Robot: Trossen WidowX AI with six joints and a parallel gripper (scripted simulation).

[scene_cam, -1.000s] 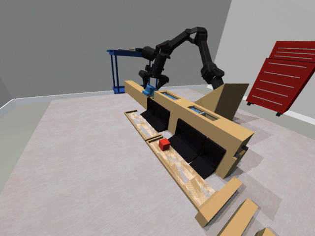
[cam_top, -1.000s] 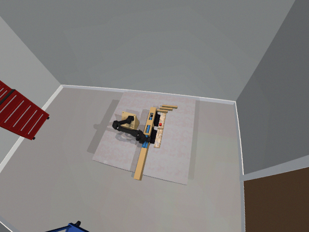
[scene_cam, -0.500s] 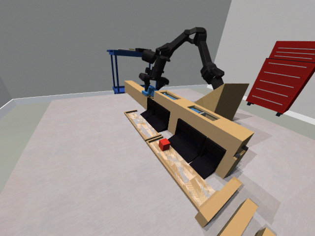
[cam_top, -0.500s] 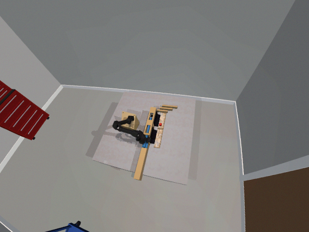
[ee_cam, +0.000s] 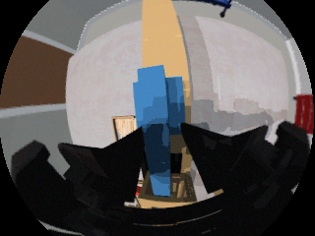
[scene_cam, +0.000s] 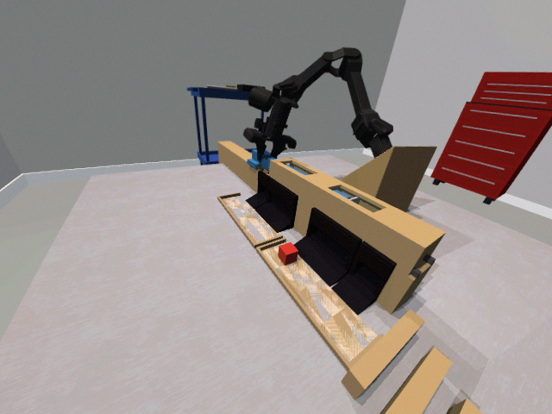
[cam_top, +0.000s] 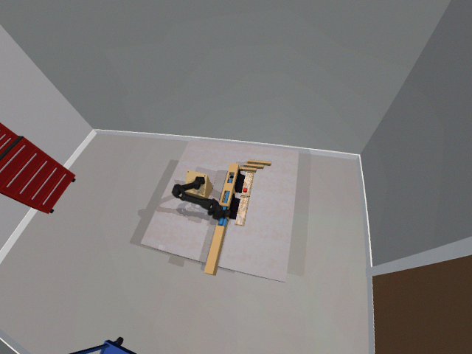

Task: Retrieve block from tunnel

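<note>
Right now my gripper tip is 8 cm to the right of the tan covered tunnel, 5 cm above it and 2 cm short of it.
</note>
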